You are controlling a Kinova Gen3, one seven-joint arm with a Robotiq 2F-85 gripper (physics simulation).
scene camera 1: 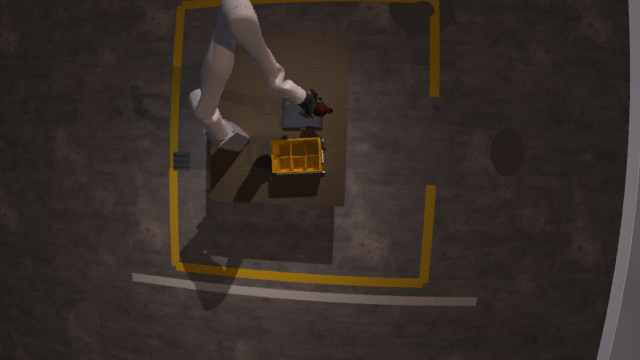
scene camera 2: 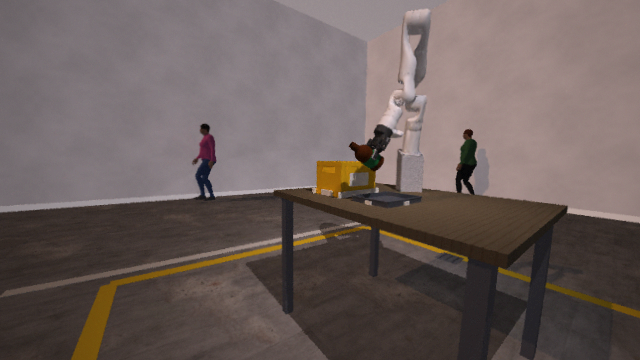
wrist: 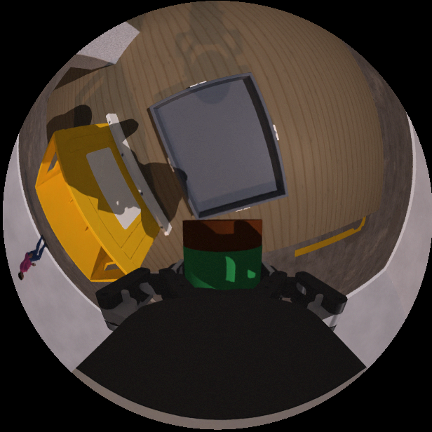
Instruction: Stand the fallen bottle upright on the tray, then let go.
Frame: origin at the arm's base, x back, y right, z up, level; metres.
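Seen in the pictures: gripper, fingertip midpoint: (scene camera 1: 316, 109) (scene camera 2: 368, 159); arm's base, origin of the base link: (scene camera 1: 220, 132) (scene camera 2: 409, 152).
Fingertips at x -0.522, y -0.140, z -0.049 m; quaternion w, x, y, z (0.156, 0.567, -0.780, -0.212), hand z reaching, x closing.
Note:
Offsets run from my fingertips to a thing's top centre. "spot": to the spot under its first point. Level surfaces: height alone.
The bottle @[dx -0.017, dy +0.005, dz +0.070 m] (scene camera 1: 321, 109) (scene camera 2: 363, 152) (wrist: 222, 267) is brown with a green band. It is tilted in the air, its neck pointing up and away from the arm and its base lower, as scene camera 2 shows. My gripper (scene camera 1: 314, 107) (scene camera 2: 376, 153) (wrist: 222, 269) is shut on the bottle around the green band. The dark grey tray @[spot: dx +0.110, dy +0.025, dz -0.183 m] (scene camera 1: 301, 121) (scene camera 2: 387, 200) (wrist: 222, 140) lies flat on the table, below the bottle and apart from it. The wrist view shows bare tray floor. The bottle's neck is hidden in the wrist view.
A yellow crate @[dx +0.109, dy +0.253, dz -0.013 m] (scene camera 1: 291, 156) (scene camera 2: 329, 179) (wrist: 75, 225) with several compartments stands close beside the tray on the wooden table @[dz -0.188 m] (scene camera 1: 325, 60) (scene camera 2: 475, 220) (wrist: 330, 125). The robot's pedestal (scene camera 2: 410, 172) is behind the table. Two people (scene camera 2: 206, 150) (scene camera 2: 467, 155) stand farther back near the walls.

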